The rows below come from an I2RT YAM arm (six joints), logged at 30 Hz.
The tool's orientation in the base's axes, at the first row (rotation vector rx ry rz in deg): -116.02, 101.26, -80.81
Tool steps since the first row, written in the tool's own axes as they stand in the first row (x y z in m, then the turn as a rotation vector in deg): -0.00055, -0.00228, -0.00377, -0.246, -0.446, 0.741; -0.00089, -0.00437, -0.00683, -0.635, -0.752, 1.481; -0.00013, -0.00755, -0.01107, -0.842, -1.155, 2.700; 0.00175, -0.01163, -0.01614, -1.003, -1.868, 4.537; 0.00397, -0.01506, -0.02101, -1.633, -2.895, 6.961; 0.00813, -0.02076, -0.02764, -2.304, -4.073, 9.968; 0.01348, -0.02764, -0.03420, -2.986, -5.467, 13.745; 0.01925, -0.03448, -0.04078, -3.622, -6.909, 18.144; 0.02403, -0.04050, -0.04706, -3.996, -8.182, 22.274; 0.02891, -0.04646, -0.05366, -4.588, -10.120, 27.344; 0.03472, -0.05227, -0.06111, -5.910, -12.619, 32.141
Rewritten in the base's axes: -0.00085, 0.00295, 0.00321, 0.854, -0.003, -0.282; -0.00138, 0.00533, 0.00602, 1.620, 0.068, -0.729; -0.00204, 0.00770, 0.01078, 2.764, -0.204, -1.286; -0.00273, 0.00983, 0.01717, 4.547, -0.706, -1.976; -0.00379, 0.01137, 0.02325, 7.008, -0.996, -3.066; -0.00460, 0.01286, 0.03278, 9.979, -1.478, -4.415; -0.00465, 0.01372, 0.04365, 13.631, -2.244, -6.073; -0.00477, 0.01423, 0.05475, 17.737, -3.323, -8.027; -0.00519, 0.01515, 0.06462, 21.508, -4.546, -9.786; -0.00587, 0.01612, 0.07470, 26.425, -5.818, -11.791; -0.00735, 0.01667, 0.08567, 31.641, -6.182, -13.706
